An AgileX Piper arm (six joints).
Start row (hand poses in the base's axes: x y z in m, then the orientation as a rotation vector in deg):
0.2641 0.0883 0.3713 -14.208 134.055 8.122
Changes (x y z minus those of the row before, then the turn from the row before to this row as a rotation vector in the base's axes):
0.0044 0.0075 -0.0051 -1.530 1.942 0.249
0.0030 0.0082 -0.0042 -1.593 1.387 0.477
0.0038 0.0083 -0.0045 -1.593 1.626 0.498
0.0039 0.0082 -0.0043 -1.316 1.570 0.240
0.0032 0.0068 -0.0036 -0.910 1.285 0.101
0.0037 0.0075 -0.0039 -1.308 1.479 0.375
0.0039 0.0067 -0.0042 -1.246 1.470 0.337
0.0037 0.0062 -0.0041 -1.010 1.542 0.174
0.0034 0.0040 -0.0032 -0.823 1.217 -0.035
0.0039 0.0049 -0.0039 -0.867 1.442 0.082
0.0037 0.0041 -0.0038 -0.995 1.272 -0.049
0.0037 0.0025 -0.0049 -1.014 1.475 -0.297
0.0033 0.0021 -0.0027 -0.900 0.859 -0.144
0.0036 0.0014 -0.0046 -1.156 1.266 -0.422
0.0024 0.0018 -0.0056 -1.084 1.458 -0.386
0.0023 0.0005 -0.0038 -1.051 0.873 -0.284
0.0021 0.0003 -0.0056 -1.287 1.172 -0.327
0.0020 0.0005 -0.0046 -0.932 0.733 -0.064
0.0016 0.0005 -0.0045 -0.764 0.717 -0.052
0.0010 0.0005 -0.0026 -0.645 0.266 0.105
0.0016 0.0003 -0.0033 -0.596 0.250 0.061
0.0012 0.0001 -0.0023 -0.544 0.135 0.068
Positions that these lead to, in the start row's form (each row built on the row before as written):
0.2685 0.0958 0.3662 -15.227 136.142 6.747
0.2715 0.1040 0.3620 -16.559 137.644 5.294
0.2753 0.1123 0.3575 -17.934 139.361 3.869
0.2792 0.1205 0.3532 -18.879 141.014 2.638
0.2824 0.1273 0.3496 -19.468 142.357 1.783
0.2861 0.1348 0.3457 -20.585 143.876 0.567
0.2900 0.1415 0.3415 -21.638 145.374 -0.604
0.2937 0.1477 0.3374 -22.407 146.944 -1.539
0.2971 0.1517 0.3342 -22.806 148.215 -2.383
0.3010 0.1566 0.3303 -23.402 149.682 -3.210
0.3047 0.1607 0.3265 -23.853 151.014 -4.293
0.3084 0.1632 0.3216 -24.013 152.596 -5.456
0.3117 0.1653 0.3189 -24.243 153.523 -6.547
0.3153 0.1667 0.3143 -24.247 154.921 -8.004
0.3177 0.1685 0.3087 -24.308 156.486 -9.337
0.3200 0.1690 0.3049 -24.382 157.441 -10.712
0.3221 0.1693 0.2993 -24.520 158.692 -12.391
0.3241 0.1698 0.2947 -24.831 159.428 -13.595
0.3257 0.1703 0.2902 -25.114 160.139 -14.572
0.3267 0.1708 0.2876 -25.476 160.361 -15.418
0.3283 0.1711 0.2843 -25.762 160.576 -16.209
0.3295 0.1712 0.2820 -26.016 160.675 -16.944

